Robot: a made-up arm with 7 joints.
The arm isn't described. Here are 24 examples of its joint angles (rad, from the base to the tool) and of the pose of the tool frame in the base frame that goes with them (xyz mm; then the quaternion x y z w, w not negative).
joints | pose
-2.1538 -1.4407 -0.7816 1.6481 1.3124 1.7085 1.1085 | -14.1 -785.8 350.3 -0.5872 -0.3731 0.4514 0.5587
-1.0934 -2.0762 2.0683 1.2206 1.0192 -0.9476 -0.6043 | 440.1 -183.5 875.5 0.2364 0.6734 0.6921 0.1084
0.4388 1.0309 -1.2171 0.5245 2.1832 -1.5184 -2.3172 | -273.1 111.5 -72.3 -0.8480 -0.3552 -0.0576 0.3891
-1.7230 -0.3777 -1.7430 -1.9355 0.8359 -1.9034 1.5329 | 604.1 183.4 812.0 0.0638 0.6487 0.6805 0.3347
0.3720 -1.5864 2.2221 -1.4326 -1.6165 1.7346 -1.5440 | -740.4 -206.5 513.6 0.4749 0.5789 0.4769 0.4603
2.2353 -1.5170 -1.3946 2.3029 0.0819 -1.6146 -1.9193 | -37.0 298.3 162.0 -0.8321 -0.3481 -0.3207 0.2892
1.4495 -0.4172 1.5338 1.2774 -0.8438 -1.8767 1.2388 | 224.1 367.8 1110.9 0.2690 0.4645 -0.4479 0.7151
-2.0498 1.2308 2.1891 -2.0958 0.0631 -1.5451 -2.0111 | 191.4 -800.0 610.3 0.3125 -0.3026 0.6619 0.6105
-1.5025 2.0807 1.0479 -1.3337 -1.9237 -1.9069 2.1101 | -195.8 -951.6 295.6 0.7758 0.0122 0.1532 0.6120
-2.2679 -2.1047 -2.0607 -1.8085 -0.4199 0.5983 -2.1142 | 240.2 490.6 206.9 0.3413 0.2054 0.7722 0.4950
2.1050 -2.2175 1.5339 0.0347 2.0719 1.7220 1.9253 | -432.6 996.3 197.0 0.8634 -0.3323 0.3698 0.0858
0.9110 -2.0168 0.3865 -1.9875 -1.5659 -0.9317 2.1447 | 50.5 1066.0 170.6 -0.6514 0.1602 -0.6034 0.4312
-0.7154 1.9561 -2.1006 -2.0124 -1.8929 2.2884 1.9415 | -478.6 -26.9 549.4 0.7117 0.2694 0.0995 0.6412
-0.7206 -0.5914 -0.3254 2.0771 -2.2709 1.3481 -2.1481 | -216.6 -192.5 607.0 -0.7331 -0.2861 -0.0543 0.6146
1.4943 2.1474 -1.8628 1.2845 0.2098 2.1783 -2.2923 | -50.3 253.4 159.4 0.5809 -0.6286 0.4563 0.2434
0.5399 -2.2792 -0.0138 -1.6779 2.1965 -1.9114 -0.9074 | 224.0 450.8 693.9 -0.3920 -0.0170 -0.7677 0.5065
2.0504 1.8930 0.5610 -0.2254 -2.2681 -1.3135 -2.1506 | -384.0 829.7 116.9 -0.8677 0.3318 0.3652 0.0607
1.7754 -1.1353 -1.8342 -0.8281 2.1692 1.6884 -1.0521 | -327.2 -407.4 559.2 -0.8411 0.3127 0.1556 0.4129
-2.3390 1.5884 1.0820 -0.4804 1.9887 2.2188 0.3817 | 716.4 -592.9 547.8 -0.3008 0.3329 0.8720 0.1956
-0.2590 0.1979 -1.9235 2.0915 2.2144 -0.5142 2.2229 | -298.2 -813.9 296.1 -0.6797 -0.7037 0.1688 0.1196
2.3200 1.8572 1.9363 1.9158 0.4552 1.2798 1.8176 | 311.8 -67.8 1027.6 0.0278 0.7777 0.2463 0.5777
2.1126 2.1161 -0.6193 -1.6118 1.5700 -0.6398 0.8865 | -990.7 -193.5 953.2 -0.4894 0.0593 0.6142 0.6162
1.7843 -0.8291 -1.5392 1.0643 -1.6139 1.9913 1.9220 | -300.6 -175.9 1114.9 0.8265 0.3631 -0.2483 0.3512
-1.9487 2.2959 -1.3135 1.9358 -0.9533 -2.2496 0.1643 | 513.4 -10.0 664.7 0.2470 0.6085 -0.3967 0.6414
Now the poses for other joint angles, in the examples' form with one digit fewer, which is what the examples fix.
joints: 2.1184 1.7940 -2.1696 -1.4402 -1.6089 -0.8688 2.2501
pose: -205 -942 510 0.621 0.508 0.035 0.596
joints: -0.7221 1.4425 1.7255 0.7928 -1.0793 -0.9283 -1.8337
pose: -27 -262 -25 0.443 0.724 0.279 0.450
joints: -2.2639 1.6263 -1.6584 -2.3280 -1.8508 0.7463 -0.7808
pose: -461 170 491 0.544 -0.617 0.409 0.394
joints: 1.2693 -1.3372 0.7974 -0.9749 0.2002 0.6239 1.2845
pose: 252 879 1281 0.471 0.169 -0.690 0.523
